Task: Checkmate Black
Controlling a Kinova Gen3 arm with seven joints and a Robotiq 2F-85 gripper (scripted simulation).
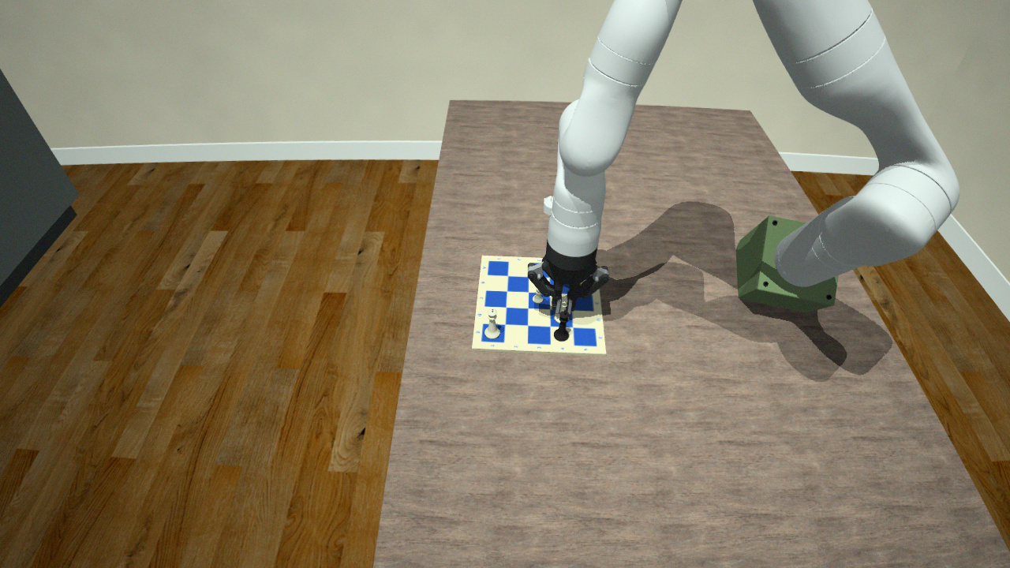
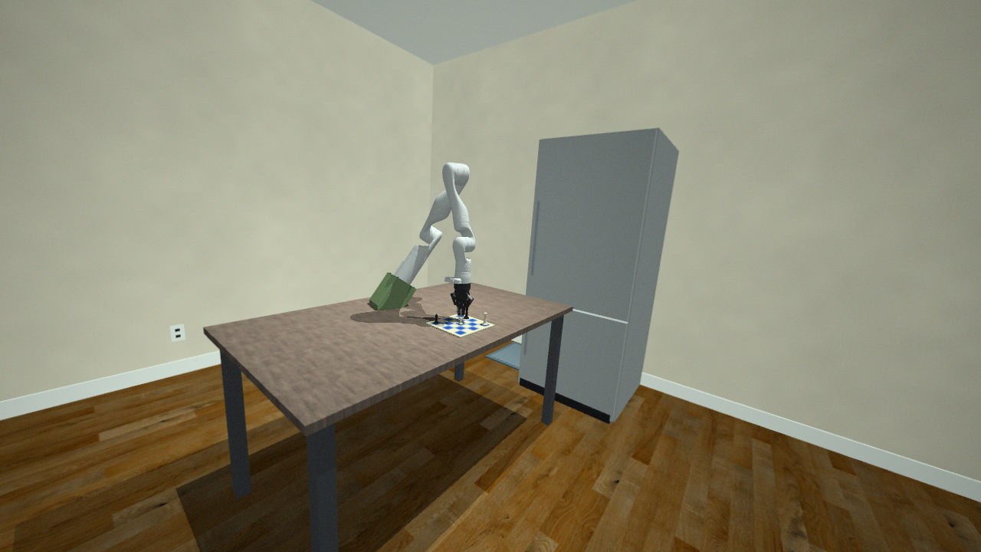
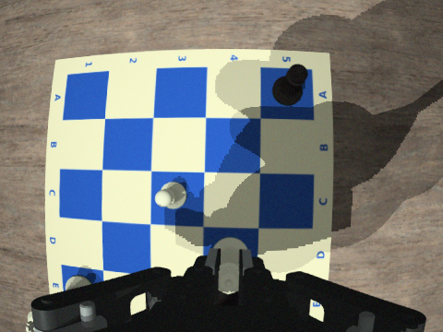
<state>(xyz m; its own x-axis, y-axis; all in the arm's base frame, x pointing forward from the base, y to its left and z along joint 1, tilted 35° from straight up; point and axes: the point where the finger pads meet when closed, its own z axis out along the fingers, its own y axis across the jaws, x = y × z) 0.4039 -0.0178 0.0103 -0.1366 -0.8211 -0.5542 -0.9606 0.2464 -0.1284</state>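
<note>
Right now my hand is 1 cm short of the tall black piece, 4 cm to the right of it and 1 cm above it. Round my hand: white pawn (3 cm ahead, 5 cm to the right, 3 cm below); blue-and-cream chessboard (3 cm ahead, 4 cm to the right, 4 cm below); black pawn (5 cm behind, 11 cm to the right, 2 cm below).
</note>
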